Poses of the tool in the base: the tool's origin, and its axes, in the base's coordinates. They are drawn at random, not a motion.
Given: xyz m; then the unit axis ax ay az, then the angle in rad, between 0 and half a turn.
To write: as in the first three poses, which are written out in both.
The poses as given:
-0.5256, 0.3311, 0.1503, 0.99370, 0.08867, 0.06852, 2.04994
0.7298, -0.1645, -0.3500, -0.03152, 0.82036, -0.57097, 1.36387
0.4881, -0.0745, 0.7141, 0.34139, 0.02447, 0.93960, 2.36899
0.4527, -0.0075, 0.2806, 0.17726, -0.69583, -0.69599, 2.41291
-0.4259, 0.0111, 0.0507, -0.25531, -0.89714, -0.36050, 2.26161
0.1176, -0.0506, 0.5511, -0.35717, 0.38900, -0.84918, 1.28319
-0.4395, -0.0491, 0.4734, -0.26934, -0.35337, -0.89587, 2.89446
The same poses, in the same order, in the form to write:
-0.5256, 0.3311, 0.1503, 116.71, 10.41, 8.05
0.7298, -0.1645, -0.3500, -2.46, 64.11, -44.62
0.4881, -0.0745, 0.7141, 46.34, 3.32, 127.54
0.4527, -0.0075, 0.2806, 24.51, -96.20, -96.22
-0.4259, 0.0111, 0.0507, -33.08, -116.25, -46.71
0.1176, -0.0506, 0.5511, -26.26, 28.60, -62.43
-0.4395, -0.0491, 0.4734, -44.67, -58.60, -148.57

